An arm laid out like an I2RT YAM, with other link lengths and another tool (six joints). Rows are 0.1 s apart.
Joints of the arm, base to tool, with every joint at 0 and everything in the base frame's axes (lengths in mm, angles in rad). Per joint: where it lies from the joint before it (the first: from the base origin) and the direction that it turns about. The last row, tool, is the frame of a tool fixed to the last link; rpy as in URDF.
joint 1: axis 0 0 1 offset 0 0 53.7
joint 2: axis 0 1 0 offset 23.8 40.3 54.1
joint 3: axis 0 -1 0 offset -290.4 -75.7 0
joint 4: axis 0 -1 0 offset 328.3 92.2 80.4
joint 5: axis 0 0 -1 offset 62.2 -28.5 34
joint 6: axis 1 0 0 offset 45.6 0 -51.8
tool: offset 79 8 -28 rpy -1.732 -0.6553 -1.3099
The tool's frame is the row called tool.
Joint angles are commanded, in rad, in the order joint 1, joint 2, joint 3, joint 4, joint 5, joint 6. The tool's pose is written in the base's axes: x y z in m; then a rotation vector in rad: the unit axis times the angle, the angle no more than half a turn. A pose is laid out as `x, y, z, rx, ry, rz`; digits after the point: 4 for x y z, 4 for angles.
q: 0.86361 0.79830 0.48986 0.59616 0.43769 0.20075
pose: 0.2329, 0.2535, 0.3022, -1.4199, 0.4191, -1.1180
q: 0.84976 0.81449 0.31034 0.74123 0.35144 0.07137
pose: 0.2277, 0.2511, 0.2298, -1.5419, 0.2755, -1.1685
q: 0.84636 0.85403 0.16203 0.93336 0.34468 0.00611
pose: 0.2200, 0.2393, 0.1783, -1.5677, 0.2320, -1.2186
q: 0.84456 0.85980 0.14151 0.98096 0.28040 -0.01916
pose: 0.2144, 0.2429, 0.1757, -1.5532, 0.1541, -1.2096
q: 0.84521 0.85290 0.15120 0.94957 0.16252 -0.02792
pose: 0.2058, 0.2550, 0.1771, -1.5626, 0.0322, -1.1428
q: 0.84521 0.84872 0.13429 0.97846 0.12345 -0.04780
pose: 0.2009, 0.2560, 0.1755, -1.5483, -0.0190, -1.1423
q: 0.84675 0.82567 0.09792 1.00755 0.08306 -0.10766
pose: 0.1934, 0.2533, 0.1698, -1.5444, -0.0984, -1.1727
